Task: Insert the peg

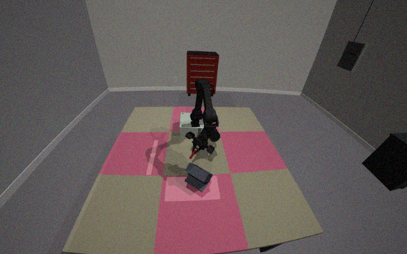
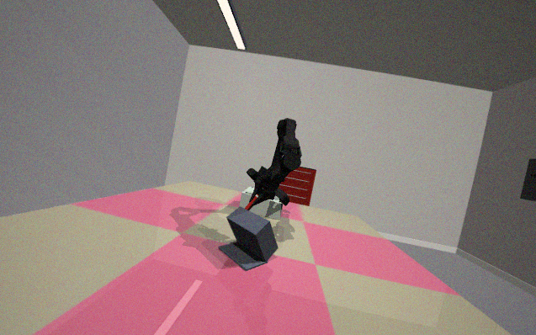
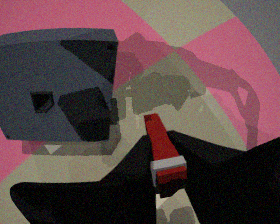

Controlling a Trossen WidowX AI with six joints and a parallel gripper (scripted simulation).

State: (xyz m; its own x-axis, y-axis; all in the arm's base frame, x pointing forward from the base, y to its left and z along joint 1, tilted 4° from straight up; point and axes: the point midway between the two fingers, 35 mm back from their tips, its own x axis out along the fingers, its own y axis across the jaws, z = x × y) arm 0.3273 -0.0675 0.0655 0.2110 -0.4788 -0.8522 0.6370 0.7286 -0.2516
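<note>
Now: gripper tip 110 mm short of the dark grey sloped panel, 20 mm to the right of it and 60 mm above it. The rest, counted from my gripper tip: red peg: 10 mm to the left, 10 mm above.
</note>
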